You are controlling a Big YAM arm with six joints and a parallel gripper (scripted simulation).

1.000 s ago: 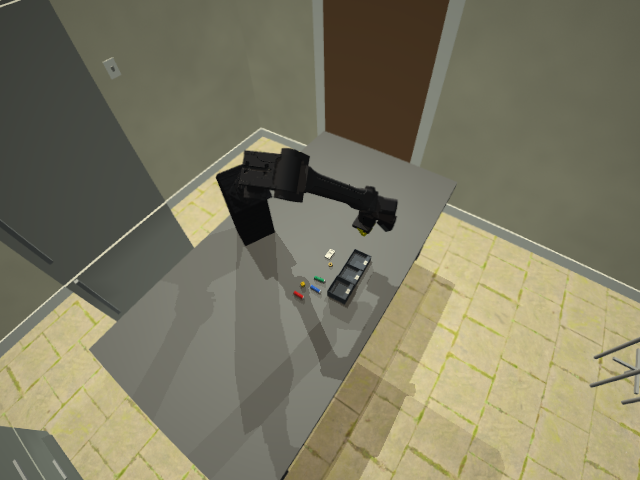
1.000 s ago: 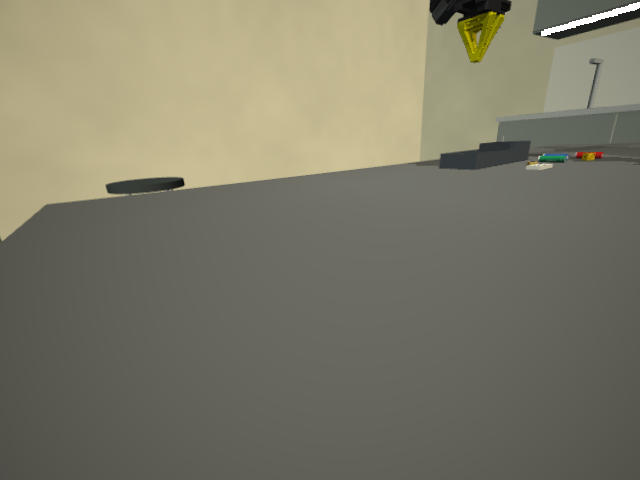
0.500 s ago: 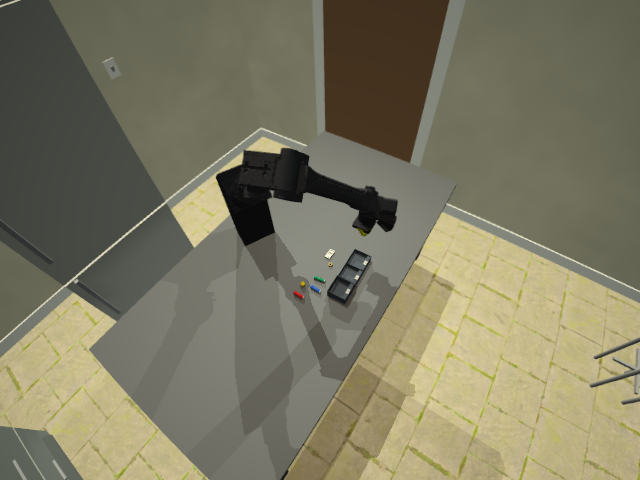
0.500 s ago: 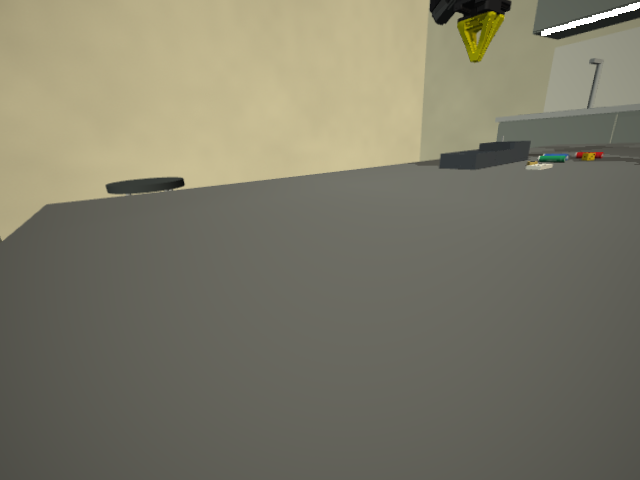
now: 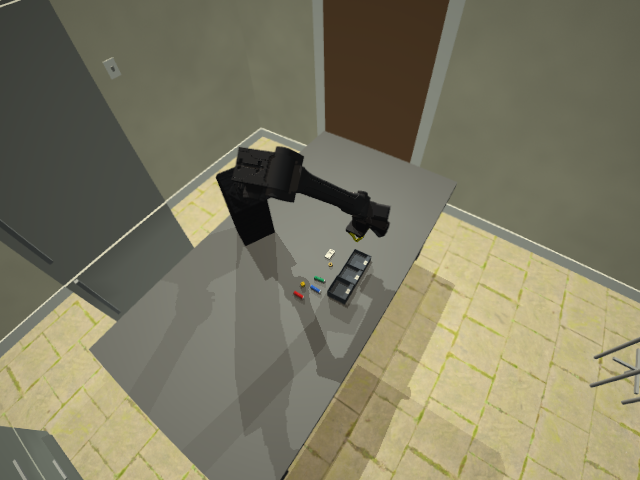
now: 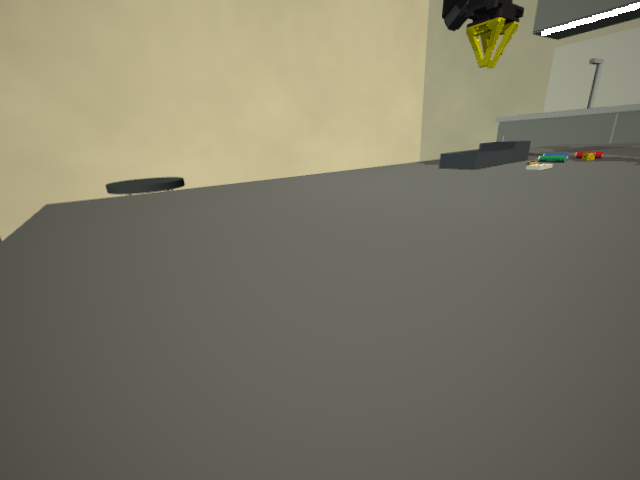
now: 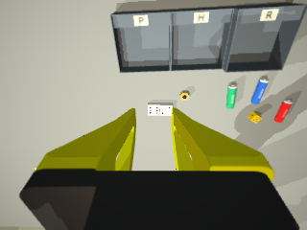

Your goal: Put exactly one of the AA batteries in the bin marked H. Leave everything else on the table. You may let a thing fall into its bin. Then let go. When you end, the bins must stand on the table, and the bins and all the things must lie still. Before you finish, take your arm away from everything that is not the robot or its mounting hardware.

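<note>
Right now the red AA battery is 21 cm behind my hand, 19 cm to the right of it and 20 cm below it. From my hand the other things lie so: brass nut (11 cm behind, 2 cm to the right, 21 cm below); white domino (12 cm behind, 4 cm to the left, 20 cm below); dark bin (1 cm behind, 6 cm to the right, 19 cm below).
</note>
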